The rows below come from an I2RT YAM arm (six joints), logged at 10 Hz.
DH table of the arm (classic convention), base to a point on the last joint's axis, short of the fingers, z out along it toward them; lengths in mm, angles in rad. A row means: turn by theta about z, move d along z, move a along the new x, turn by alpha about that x. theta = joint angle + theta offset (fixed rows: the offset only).
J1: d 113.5; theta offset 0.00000; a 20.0; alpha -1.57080
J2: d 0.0; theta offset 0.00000; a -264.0; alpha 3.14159
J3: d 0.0; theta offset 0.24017; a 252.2; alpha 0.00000
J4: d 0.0; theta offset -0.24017; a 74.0; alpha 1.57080
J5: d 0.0; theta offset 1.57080; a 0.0; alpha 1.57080
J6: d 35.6; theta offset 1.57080; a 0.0; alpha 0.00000
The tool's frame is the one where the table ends.
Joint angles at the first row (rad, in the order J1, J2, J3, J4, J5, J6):
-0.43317 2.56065 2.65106 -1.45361 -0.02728 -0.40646
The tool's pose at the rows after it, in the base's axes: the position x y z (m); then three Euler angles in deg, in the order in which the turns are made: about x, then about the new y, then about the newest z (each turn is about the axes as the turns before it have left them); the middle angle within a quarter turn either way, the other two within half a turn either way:
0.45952 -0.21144 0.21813 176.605 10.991 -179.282
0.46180 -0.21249 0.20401 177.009 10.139 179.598
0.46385 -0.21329 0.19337 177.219 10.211 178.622
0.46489 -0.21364 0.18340 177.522 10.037 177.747
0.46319 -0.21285 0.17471 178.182 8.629 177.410
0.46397 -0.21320 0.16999 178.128 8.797 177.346
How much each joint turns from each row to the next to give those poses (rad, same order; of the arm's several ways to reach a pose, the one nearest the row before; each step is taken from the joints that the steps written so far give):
0.00000 0.00490 -0.05163 0.04775 0.00001 -0.01717
0.00001 0.00882 -0.03956 0.03197 -0.00001 -0.01869
0.00000 0.00036 -0.04239 0.04237 -0.00380 -0.01640
-0.00001 0.00000 -0.03969 0.03475 -0.00345 -0.01451
0.00001 0.00006 -0.03268 0.00565 0.00001 -0.00494
-0.00001 0.00034 -0.01838 0.02177 -0.00039 -0.00116

